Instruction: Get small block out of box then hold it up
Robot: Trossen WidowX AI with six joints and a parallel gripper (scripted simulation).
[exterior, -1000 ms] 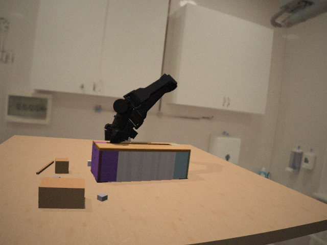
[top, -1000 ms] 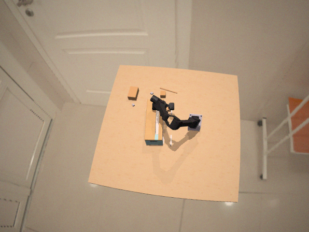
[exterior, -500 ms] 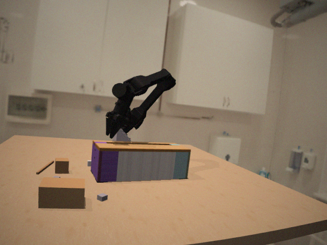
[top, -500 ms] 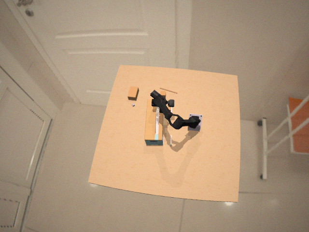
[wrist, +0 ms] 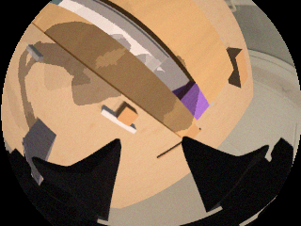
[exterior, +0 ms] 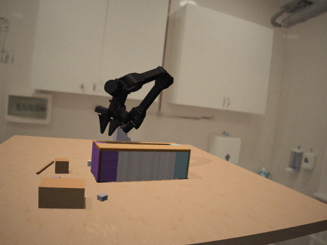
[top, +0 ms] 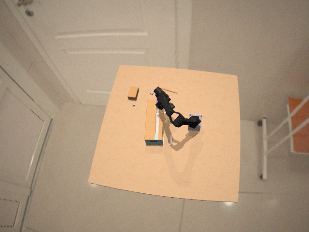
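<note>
Now: the small brown block 3 cm behind my gripper tip, 2 cm to the right of it and 14 cm below it. Also, from my gripper tip: thin stick 23 cm to the right, 15 cm below; then wooden block 33 cm ahead, 15 cm to the right, 12 cm below; then long box 4 cm ahead, 14 cm to the left, 9 cm below.
</note>
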